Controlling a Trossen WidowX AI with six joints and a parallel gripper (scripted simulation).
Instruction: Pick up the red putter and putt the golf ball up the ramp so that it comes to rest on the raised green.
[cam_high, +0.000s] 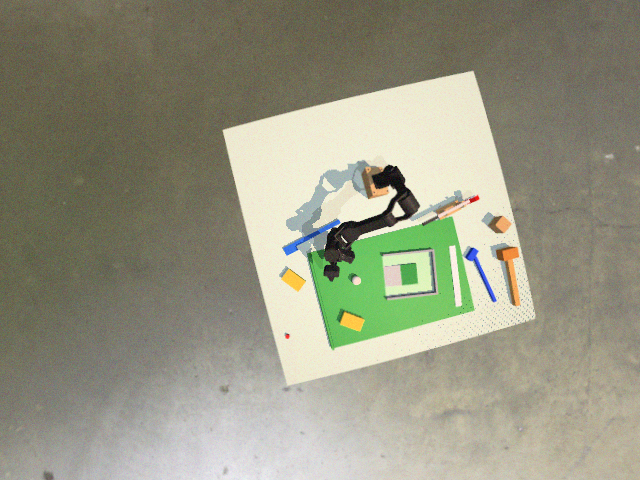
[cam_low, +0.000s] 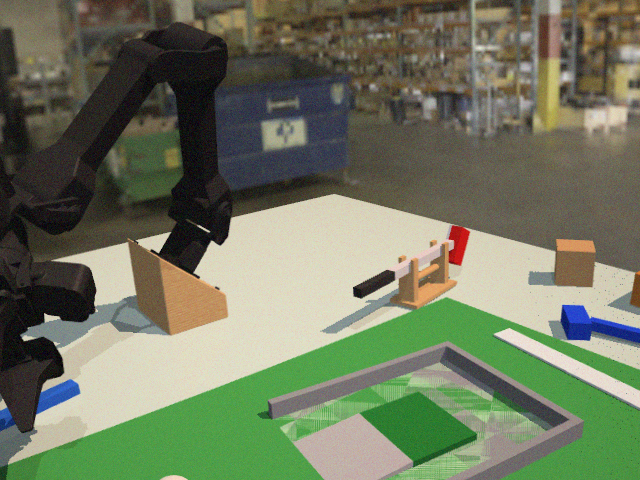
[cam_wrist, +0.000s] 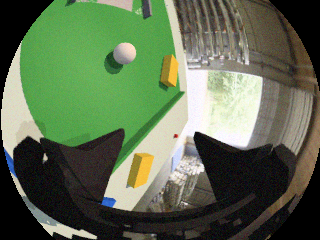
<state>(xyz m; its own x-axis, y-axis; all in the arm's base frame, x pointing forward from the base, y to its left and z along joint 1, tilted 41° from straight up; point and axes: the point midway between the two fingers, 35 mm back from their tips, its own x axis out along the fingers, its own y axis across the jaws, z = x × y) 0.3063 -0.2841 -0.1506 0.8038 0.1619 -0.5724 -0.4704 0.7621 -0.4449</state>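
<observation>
Now: gripper tip 10 cm to the right of the white golf ball, 10 cm above it and 7 cm short of it. Round my gripper tip: grey frame 38 cm to the left, 13 cm ahead, 11 cm below; white strip 57 cm to the left, 21 cm ahead, 12 cm below; red putter 62 cm to the left, 11 cm behind, 6 cm below.
</observation>
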